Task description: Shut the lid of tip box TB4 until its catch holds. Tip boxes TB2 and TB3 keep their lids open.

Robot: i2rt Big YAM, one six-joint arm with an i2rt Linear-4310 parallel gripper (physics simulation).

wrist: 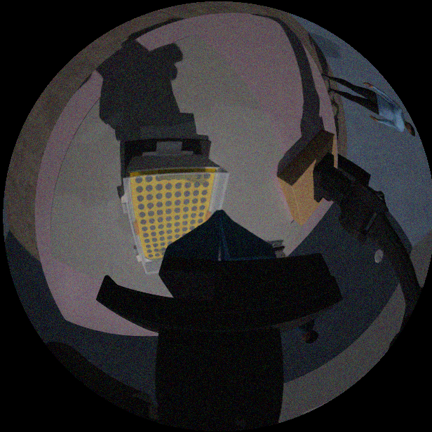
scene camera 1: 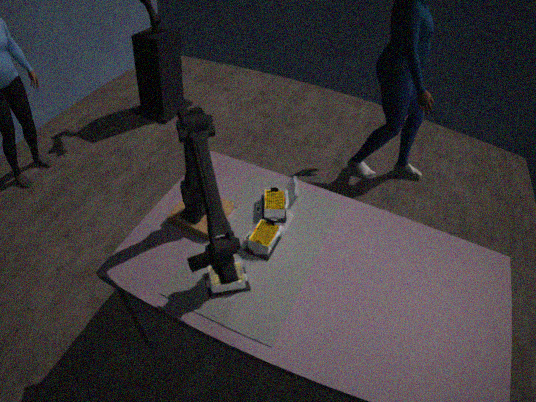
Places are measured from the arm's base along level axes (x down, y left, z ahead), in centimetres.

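Pixels of known places: arm's base, link origin: (scene camera 1: 196, 211).
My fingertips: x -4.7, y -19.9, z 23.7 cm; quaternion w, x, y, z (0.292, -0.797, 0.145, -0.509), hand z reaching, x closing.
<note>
For each thing: its top centre in the pictures, then the offset to it from my fingertips. "pt": a spot on its surface instead. Level surfaces: height alone.
- Tip box TB4, top centre: (scene camera 1: 225, 267) dx +0.9, dy -0.3, dz +3.3 cm
- upper box's clear lid, surface spot: (scene camera 1: 293, 189) pt dx -1.9, dy +46.4, dz +8.0 cm
- grey mat, surface height: dx +8.6 cm
- pink table, surface height: dx +8.9 cm
Tip box TB4 (scene camera 1: 229, 288) (wrist: 170, 215) stands on the grey mat, its yellow grid showing through the clear lid (wrist: 221, 192). The lid lies over the grid; whether its catch (wrist: 169, 146) holds is not clear. My gripper (scene camera 1: 229, 280) (wrist: 219, 215) is shut and empty, over TB4 in the scene view and at the lid's right side in the wrist view. Contact cannot be told. Two other tip boxes, an upper one (scene camera 1: 275, 202) and a lower one (scene camera 1: 264, 237), show bright yellow grids uncovered. Their labels are unreadable. The upper box's clear lid (scene camera 1: 293, 189) stands up.
The arm's wooden base block (scene camera 1: 227, 207) (wrist: 300, 197) stands left of the two open boxes in the scene view. The grey mat (scene camera 1: 295, 280) lies on the pink table (scene camera 1: 400, 300). Part of another box (wrist: 278, 246) shows behind the gripper. Two people stand beyond the table.
</note>
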